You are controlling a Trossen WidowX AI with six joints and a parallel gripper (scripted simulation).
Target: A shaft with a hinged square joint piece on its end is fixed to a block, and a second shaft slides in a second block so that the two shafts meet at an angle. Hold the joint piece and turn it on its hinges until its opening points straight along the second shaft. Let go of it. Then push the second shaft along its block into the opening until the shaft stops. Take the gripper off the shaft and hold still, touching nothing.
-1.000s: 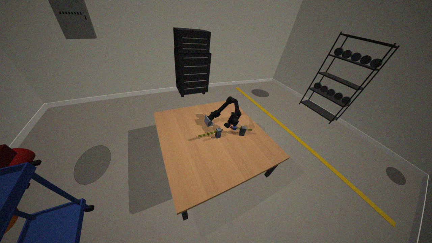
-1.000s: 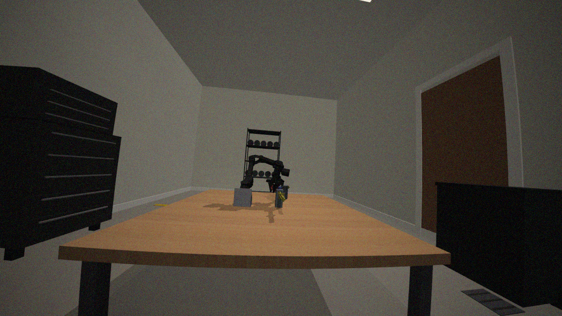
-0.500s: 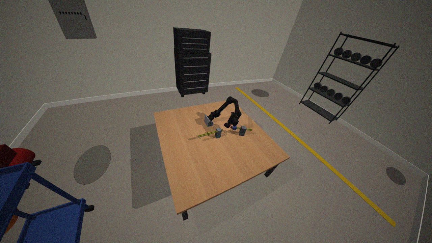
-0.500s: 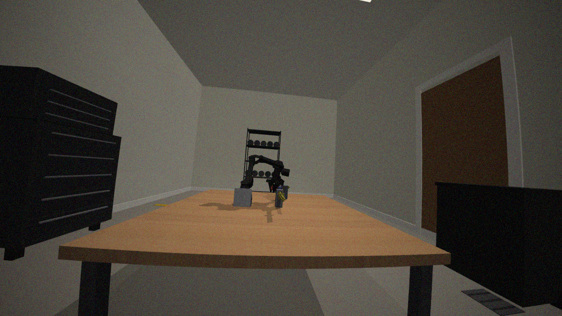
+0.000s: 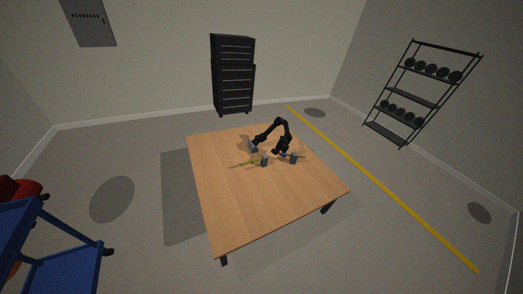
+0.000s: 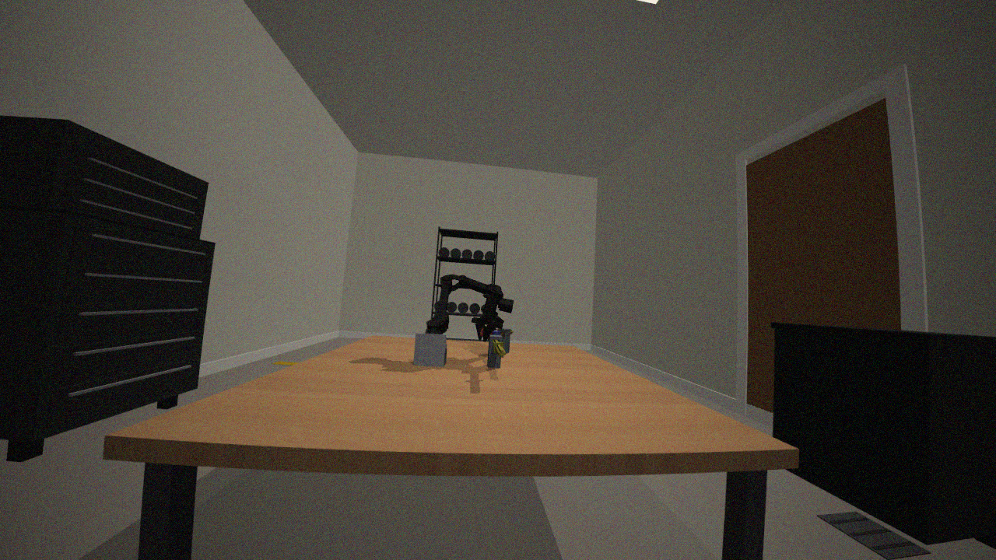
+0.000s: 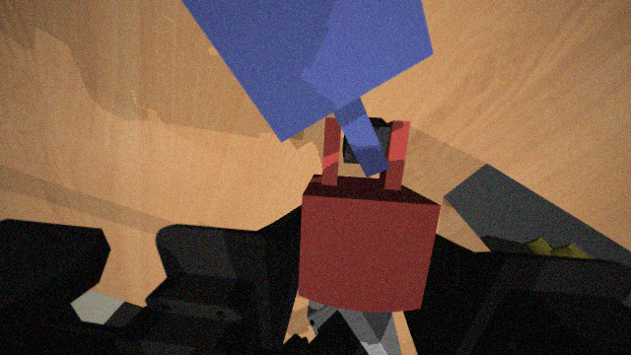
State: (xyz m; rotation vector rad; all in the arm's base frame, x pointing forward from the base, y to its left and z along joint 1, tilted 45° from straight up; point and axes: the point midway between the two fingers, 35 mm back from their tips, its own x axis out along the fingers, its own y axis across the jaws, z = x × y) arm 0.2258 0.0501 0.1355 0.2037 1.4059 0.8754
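Right now my gripper tip is 30 mm below the red square block, 20 mm short of it and 10 mm to the right of it.
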